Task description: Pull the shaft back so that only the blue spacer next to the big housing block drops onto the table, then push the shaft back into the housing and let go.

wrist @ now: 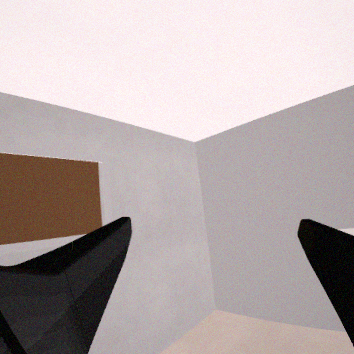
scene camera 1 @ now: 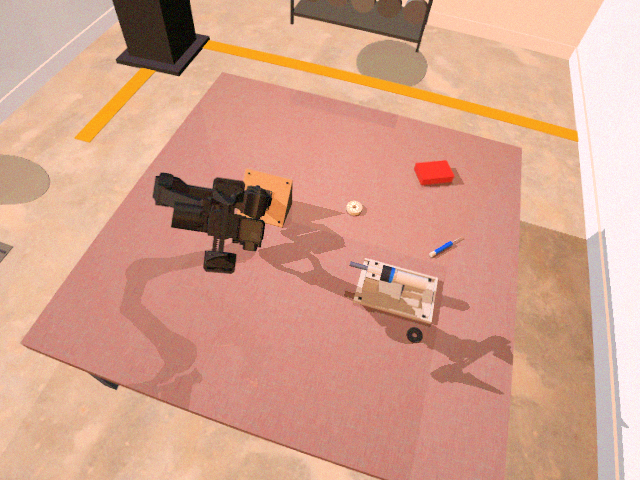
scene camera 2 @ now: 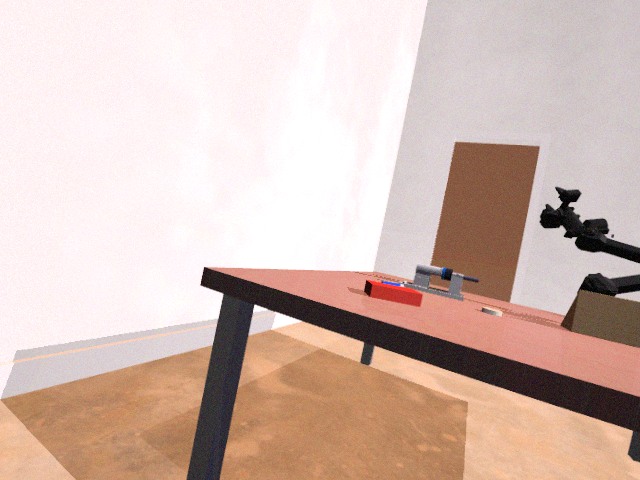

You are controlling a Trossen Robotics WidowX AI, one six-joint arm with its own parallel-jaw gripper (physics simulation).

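Places are measured from the arm's base along level axes (x left, y back, z up), in centimetres.
Pixels of known places: gripper, fingertip midpoint: (wrist: 215,226) (scene camera 1: 227,229) (scene camera 2: 551,195); arm's base at its link origin: (scene camera 1: 261,198) (scene camera 2: 605,317).
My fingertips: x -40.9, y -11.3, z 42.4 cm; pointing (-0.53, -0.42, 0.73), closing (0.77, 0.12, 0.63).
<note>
For each thing: its top centre in the pictures, then the offset to it from my fingertips. "spot": a spot on its surface instead. Level surfaces: height alone.
- blue spacer at its top centre: (scene camera 1: 393,271) (scene camera 2: 444,267) dx +24.8, dy -33.9, dz -37.9 cm
- black spacer at its top centre: (scene camera 1: 387,269) (scene camera 2: 449,268) dx +24.8, dy -32.2, dz -37.9 cm
- grey shaft at a spot on its surface: (scene camera 1: 356,265) (scene camera 2: 473,278) spot: dx +24.4, dy -23.6, dz -39.5 cm
- black ring at its top centre: (scene camera 1: 414,334) dx +12.5, dy -44.6, dz -47.6 cm
- cream disc at its top centre: (scene camera 2: 492,309) (scene camera 1: 354,206) dx +51.0, dy -17.8, dz -46.8 cm
- blue-handled tool at its top centre: (scene camera 1: 448,243) (scene camera 2: 386,280) dx +45.7, dy -50.0, dz -46.3 cm
- red block at its top centre: (scene camera 2: 393,286) (scene camera 1: 435,169) dx +75.8, dy -41.8, dz -45.0 cm
- table at its surface level: dz -48.0 cm
The pale housing block (scene camera 1: 416,279) (scene camera 2: 428,269) stands on a fixture base (scene camera 1: 356,289). The blue spacer (scene camera 1: 391,274) (scene camera 2: 443,272) is on the shaft line against the housing's end. A black spacer (scene camera 1: 385,273) (scene camera 2: 448,274) sits beside the blue one, on the side toward the smaller support (scene camera 2: 455,285). The grey shaft (scene camera 1: 356,265) (scene camera 2: 470,279) sticks out past that support, toward the arm. My gripper (wrist: 215,226) is open and empty, its two dark fingertips wide apart in the wrist view. It is raised above the table, well away from the shaft. The fixture does not show in the wrist view.
A black ring (scene camera 1: 408,335) lies beside the fixture. A cream disc (scene camera 1: 349,210) (scene camera 2: 491,311), a blue-handled tool (scene camera 1: 444,248) (scene camera 2: 391,283) and a red block (scene camera 1: 433,172) (scene camera 2: 395,293) lie on the table (scene camera 1: 310,382) (scene camera 2: 465,330). The arm's mounting block (scene camera 1: 280,198) (scene camera 2: 604,316) stands under my arm.
</note>
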